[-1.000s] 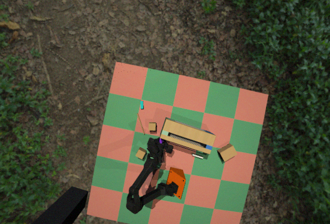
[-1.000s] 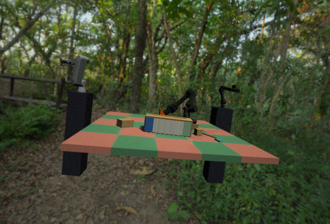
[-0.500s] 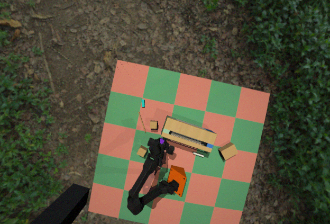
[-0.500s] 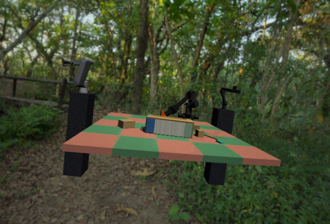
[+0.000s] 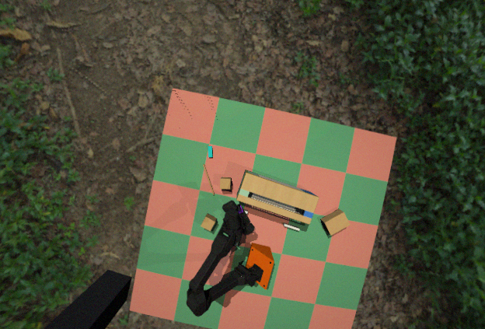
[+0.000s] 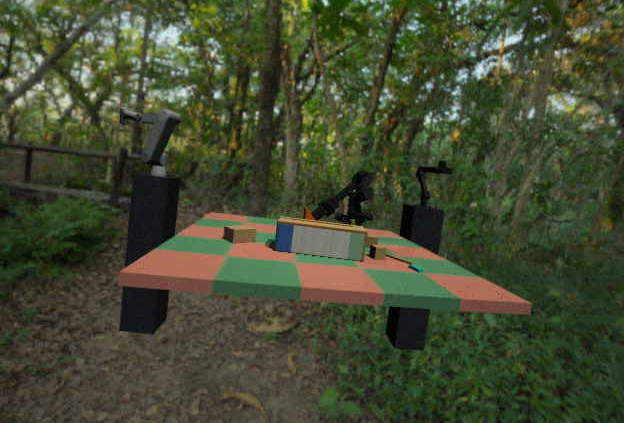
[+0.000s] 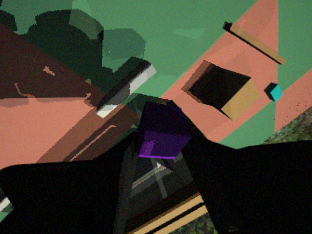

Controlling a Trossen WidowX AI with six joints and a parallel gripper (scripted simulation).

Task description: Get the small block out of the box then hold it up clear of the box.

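My gripper tip is now 10 mm past the purple block, 10 mm to the right of it and 10 mm below it. Round my gripper tip: thin stick: 80 mm ahead, 200 mm to the left, 80 mm below; then box: 60 mm ahead, 160 mm to the right, 20 mm below.
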